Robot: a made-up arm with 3 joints. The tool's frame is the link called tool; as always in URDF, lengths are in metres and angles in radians.
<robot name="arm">
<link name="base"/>
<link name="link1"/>
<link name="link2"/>
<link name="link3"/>
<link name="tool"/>
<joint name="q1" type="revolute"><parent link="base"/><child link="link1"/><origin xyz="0 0 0.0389"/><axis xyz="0 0 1"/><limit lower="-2.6" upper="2.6" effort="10" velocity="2.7"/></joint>
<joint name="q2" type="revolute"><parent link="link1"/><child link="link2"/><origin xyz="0.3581 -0.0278 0.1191"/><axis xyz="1 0 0"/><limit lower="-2.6" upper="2.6" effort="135" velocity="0.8"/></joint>
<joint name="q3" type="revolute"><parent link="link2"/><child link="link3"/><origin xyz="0.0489 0.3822 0.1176"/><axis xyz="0 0 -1"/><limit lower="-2.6" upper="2.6" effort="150" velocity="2.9"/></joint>
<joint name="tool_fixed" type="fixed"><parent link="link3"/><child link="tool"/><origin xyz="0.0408 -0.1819 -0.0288"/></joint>
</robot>
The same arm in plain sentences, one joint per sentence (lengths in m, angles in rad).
The arm has three revolute joints in a row. What follows holds with every joint at zero, and every direction is one of the base frame's.
The first joint sits 0.0389 m along +z from the base frame's origin and turns about +z, from -2.6 to 2.6 rad.
The second joint sits 0.3581 m along +x and 0.0278 m along -y and 0.1191 m along +z from the first joint and turns about +x, from -2.6 to 2.6 rad.
The third joint sits 0.0489 m along +x and 0.3822 m along +y and 0.1176 m along +z from the second joint and turns about -z, from -2.6 to 2.6 rad.
The tool frame, which is the frame that the pose is given for, sits 0.0408 m along +x and 0.1819 m along -y and 0.0288 m along -z from the third joint; its axes are parallel to the base frame's.

